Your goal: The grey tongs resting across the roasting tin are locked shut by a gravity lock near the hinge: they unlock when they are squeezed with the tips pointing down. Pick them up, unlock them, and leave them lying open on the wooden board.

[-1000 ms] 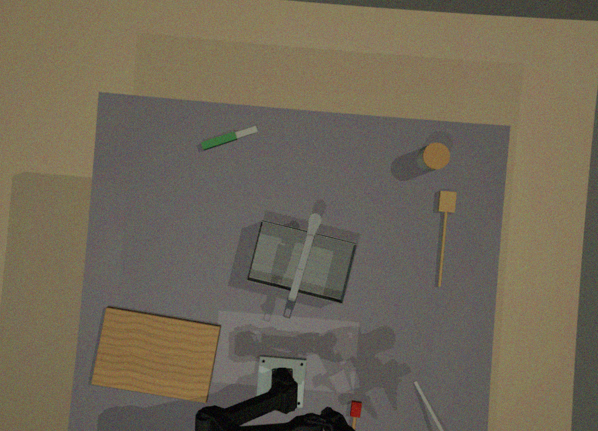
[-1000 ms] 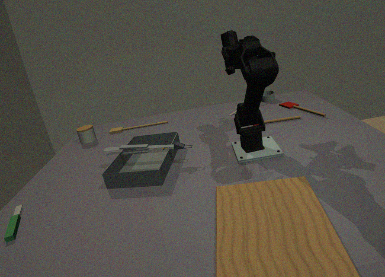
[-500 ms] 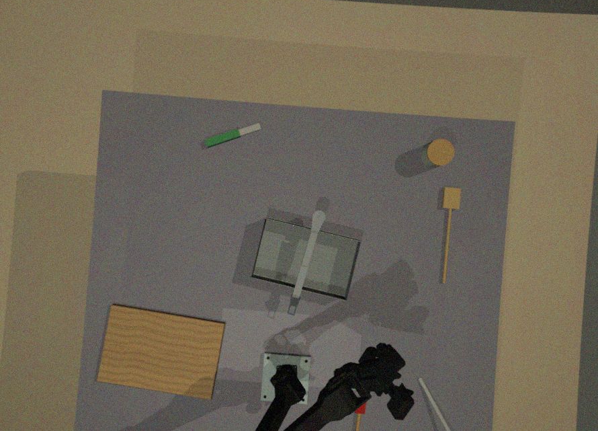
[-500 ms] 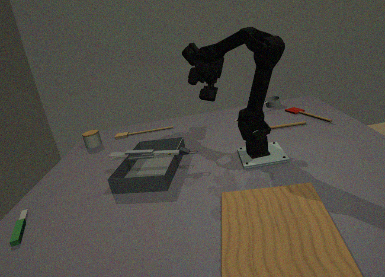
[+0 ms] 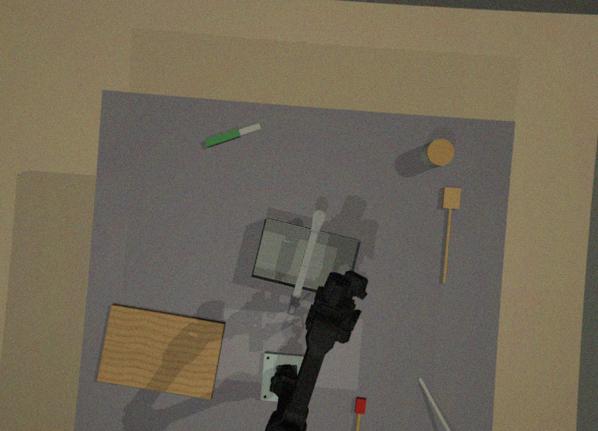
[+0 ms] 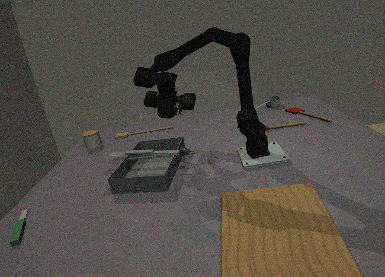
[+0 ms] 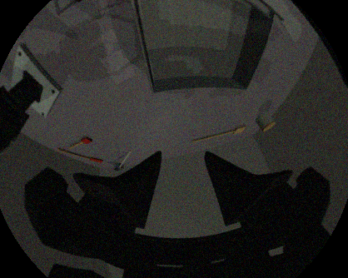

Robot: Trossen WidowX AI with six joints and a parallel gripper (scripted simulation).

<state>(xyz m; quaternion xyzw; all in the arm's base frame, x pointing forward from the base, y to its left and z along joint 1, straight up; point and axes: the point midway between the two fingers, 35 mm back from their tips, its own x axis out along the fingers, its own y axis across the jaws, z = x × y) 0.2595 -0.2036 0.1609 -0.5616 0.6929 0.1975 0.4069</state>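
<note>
The roasting tin lies 110 mm ahead of my gripper tip, 160 mm to the left of it and 120 mm below it. Also, from my gripper tip: cork-topped pot (430 mm ahead, 250 mm to the right, 110 mm below); wooden board (180 mm behind, 620 mm to the left, 140 mm below); red-headed brush (410 mm behind, 140 mm below).
</note>
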